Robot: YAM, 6 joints.
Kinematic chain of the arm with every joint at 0, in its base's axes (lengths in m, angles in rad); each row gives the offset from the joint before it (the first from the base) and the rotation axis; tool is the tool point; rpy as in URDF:
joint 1: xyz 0 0 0.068 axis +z
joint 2: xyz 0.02 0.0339 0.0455 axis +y
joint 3: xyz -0.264 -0.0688 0 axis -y
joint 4: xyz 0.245 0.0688 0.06 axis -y
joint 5: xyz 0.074 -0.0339 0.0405 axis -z
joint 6: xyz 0.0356 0 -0.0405 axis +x
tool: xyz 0 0 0 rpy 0 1.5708 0
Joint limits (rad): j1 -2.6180..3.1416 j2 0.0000..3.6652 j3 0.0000..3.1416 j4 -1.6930..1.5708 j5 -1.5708..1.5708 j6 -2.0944..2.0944
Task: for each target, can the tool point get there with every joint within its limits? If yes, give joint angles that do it. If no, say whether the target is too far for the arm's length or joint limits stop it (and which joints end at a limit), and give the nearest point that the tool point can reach.
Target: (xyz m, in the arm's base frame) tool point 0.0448 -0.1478 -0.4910
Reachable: no: joint limits stop it (at a limit: joint 2) | nearest point 0.0516 -0.1702 -0.3734 | short by 0.120 m
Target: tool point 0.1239 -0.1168 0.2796
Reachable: yes | joints -0.9171 0.7668 0.6261 -0.3090 -0.8763 -1.2080
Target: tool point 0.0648 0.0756 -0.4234
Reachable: no: joint limits stop it (at a limit: joint 2) | nearest point 0.0805 0.0939 -0.3581 | short by 0.070 m
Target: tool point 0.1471 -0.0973 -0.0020
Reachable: yes | joints -0.3878 2.4242 0.7232 -0.9610 1.3139 -1.1707
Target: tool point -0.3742 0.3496 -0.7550
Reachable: no: too far | nearest point -0.2707 0.2529 -0.3592 | short by 0.420 m
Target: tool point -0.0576 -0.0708 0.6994
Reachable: yes | joints -2.0794 1.6471 2.5609 1.1743 0.4602 -0.0263
